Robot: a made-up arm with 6 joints.
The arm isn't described. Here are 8 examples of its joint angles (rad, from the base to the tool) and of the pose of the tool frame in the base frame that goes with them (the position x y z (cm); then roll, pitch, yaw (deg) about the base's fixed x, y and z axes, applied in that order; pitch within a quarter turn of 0, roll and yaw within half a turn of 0).
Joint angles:
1: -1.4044 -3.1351 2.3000 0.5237 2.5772 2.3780
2: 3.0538 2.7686 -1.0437 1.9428 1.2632 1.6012
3: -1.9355 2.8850 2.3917 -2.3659 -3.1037 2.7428
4: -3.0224 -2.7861 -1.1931 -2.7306 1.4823 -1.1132
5: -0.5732 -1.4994 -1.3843 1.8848 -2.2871 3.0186
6: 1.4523 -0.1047 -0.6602 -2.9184 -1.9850 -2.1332
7: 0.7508 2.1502 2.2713 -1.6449 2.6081 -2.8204
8: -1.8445 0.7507 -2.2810 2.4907 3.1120 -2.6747
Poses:
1: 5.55 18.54 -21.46 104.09 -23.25 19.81
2: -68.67 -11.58 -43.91 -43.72 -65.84 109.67
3: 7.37 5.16 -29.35 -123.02 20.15 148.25
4: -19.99 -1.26 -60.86 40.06 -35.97 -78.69
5: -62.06 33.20 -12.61 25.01 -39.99 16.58
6: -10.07 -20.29 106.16 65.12 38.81 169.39
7: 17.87 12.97 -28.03 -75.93 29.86 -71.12
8: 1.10 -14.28 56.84 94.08 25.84 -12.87
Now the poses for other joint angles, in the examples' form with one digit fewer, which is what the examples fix.
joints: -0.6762 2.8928 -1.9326 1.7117 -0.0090 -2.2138
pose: 49.8 -34.2 -12.1 -34.3 46.2 -82.8
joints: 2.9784 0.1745 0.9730 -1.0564 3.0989 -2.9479
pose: -35.0 1.6 81.8 116.5 15.7 90.7
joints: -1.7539 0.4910 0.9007 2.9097 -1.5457 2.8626
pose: -11.7 -70.3 58.5 -164.0 7.6 95.5
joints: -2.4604 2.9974 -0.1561 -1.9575 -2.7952 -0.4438
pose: -5.7 -16.5 -72.2 -26.6 15.7 -60.8
